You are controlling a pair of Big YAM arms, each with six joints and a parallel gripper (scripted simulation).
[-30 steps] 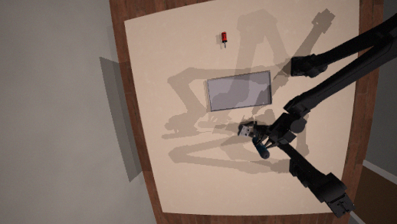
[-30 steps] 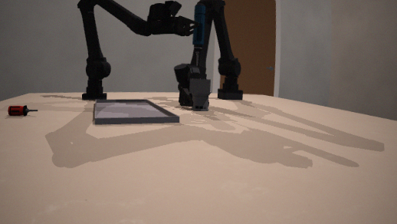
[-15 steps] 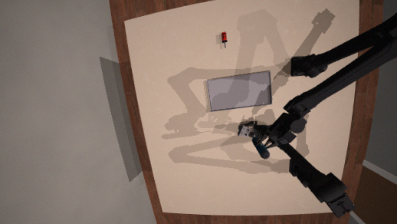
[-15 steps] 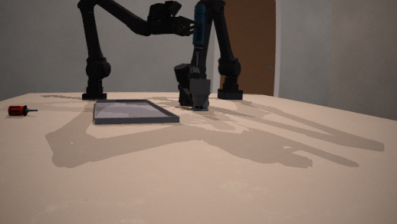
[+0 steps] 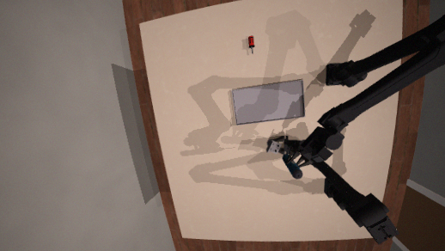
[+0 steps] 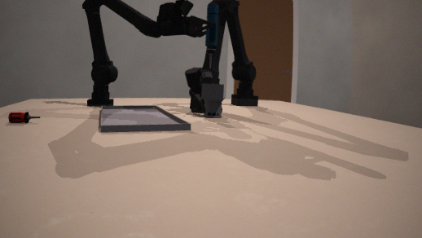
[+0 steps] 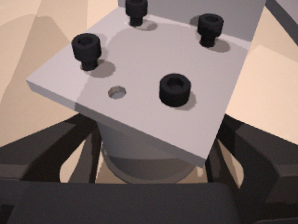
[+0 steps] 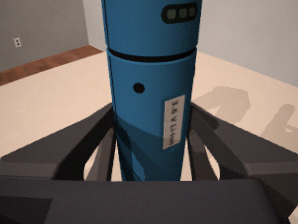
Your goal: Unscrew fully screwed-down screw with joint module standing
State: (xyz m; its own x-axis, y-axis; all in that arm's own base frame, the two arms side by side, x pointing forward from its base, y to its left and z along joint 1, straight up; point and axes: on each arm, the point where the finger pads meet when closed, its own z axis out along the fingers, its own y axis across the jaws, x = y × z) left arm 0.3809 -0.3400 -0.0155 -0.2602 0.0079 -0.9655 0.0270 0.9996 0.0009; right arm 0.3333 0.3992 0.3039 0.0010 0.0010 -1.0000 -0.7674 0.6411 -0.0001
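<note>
My left hand is 1 cm below the grey joint module. From my left hand the other things lie so: grey bracket: 5 cm above; screwdriver bit: 16 cm above, 2 cm behind, 1 cm to the right; shallow grey tray: 26 cm to the right, 2 cm below, 1 cm ahead.
</note>
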